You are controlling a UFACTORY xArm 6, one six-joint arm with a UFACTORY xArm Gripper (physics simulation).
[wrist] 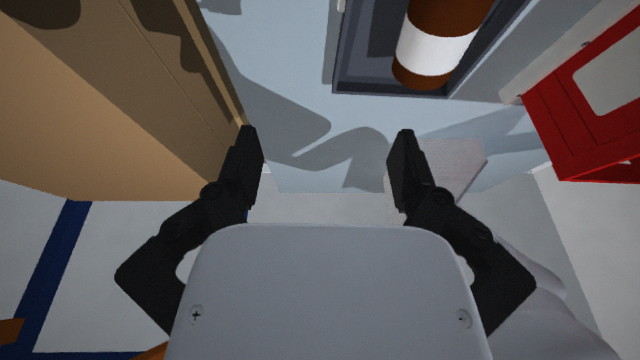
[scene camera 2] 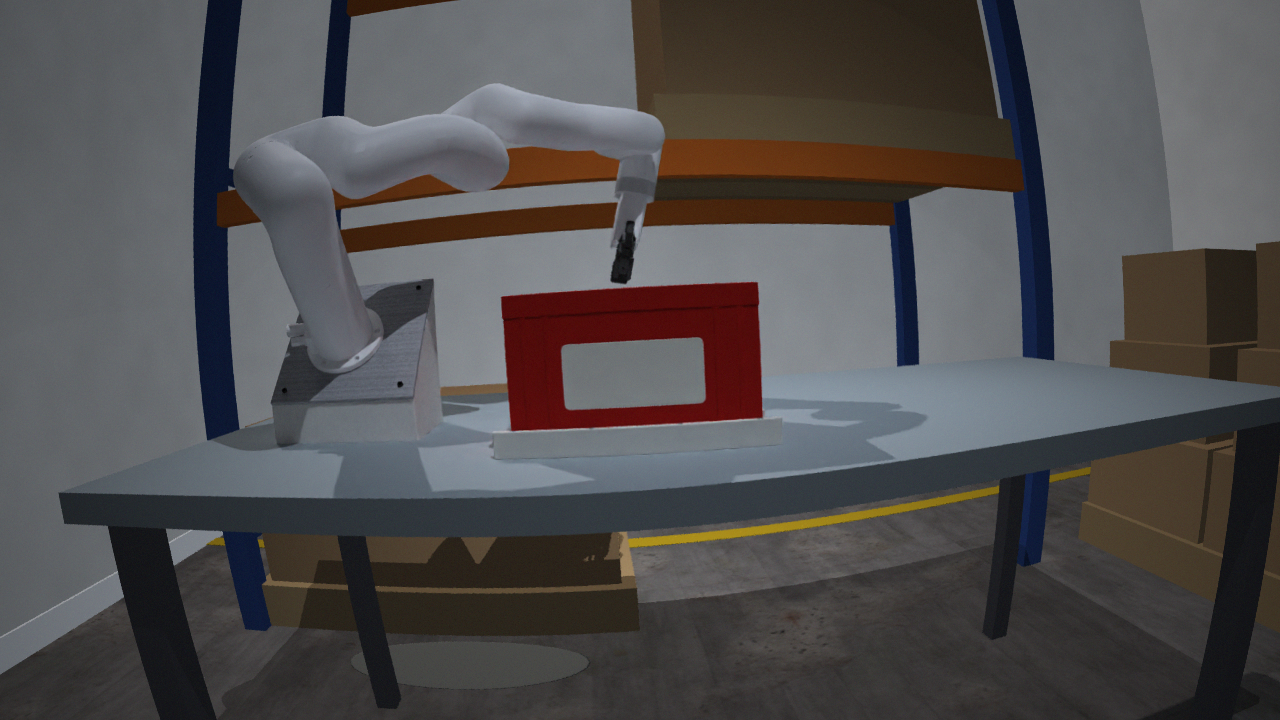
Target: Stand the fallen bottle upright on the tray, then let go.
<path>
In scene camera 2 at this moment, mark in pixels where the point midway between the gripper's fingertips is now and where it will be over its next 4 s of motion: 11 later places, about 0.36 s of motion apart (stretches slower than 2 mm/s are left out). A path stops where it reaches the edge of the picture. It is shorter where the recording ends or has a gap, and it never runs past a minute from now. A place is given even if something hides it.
The gripper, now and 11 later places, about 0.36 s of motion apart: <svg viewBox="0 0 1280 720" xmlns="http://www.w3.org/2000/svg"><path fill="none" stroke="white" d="M619 281L619 289L617 297L617 301L615 307L617 307L624 307L626 306L627 305L626 306L625 306L623 306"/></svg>
</path>
